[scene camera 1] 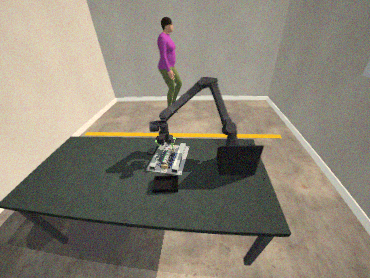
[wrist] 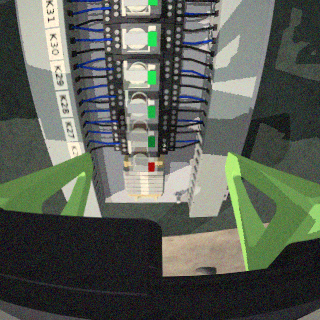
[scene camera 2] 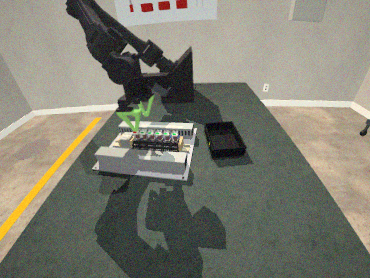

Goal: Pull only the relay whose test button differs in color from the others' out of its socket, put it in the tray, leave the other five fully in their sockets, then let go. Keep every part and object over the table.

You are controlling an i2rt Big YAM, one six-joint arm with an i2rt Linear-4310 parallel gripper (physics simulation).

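Frame: origin at the arm's base, x ahead, y left, z up, level; metres.
Seen in the pictures: gripper, fingertip midpoint: (scene camera 1: pixel 166 147) (wrist: pixel 158 159) (scene camera 2: pixel 141 123); arm's base, origin of the base link: (scene camera 1: pixel 232 147) (scene camera 2: pixel 170 71).
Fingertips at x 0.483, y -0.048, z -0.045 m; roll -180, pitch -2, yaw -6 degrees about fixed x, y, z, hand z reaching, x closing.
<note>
Pixels of each thing's top centre, then the offset from my fingertips to it. "spot": a spot on its surface instead.
- relay with the red test button, middle of its top: (wrist: pixel 142 167) (scene camera 2: pixel 135 130) dx -0.017, dy -0.034, dz -0.039 m
- black tray, middle of its top: (scene camera 2: pixel 223 133) (scene camera 1: pixel 165 182) dx -0.033, dy +0.270, dz -0.074 m
- white panel, surface spot: (scene camera 2: pixel 188 172) spot: dx +0.113, dy +0.147, dz -0.106 m
The relay with the red test button (wrist: pixel 141 162) (scene camera 2: pixel 135 133) sits at the end of the relay row, by the K26 label end in the wrist view. The other relays (wrist: pixel 137 75) (scene camera 2: pixel 159 134) have green buttons and stand in the row of black sockets. My gripper (wrist: pixel 158 159) (scene camera 2: pixel 140 123) (scene camera 1: pixel 165 144) is open and empty, above the red-button end of the row, with its green fingertips on either side of the row in the wrist view. The black tray (scene camera 2: pixel 229 152) (scene camera 1: pixel 165 190) stands on the table beside the panel, with nothing seen in it.
The relay row is mounted on a white panel (scene camera 2: pixel 188 172) between two raised grey wire ducts (scene camera 2: pixel 142 162) (wrist: pixel 207 192). Blue and black wires (wrist: pixel 95 102) run between sockets and ducts. A dark upright plate (scene camera 1: pixel 240 160) stands by the arm's base. A person (scene camera 1: pixel 167 52) is beyond the table.
</note>
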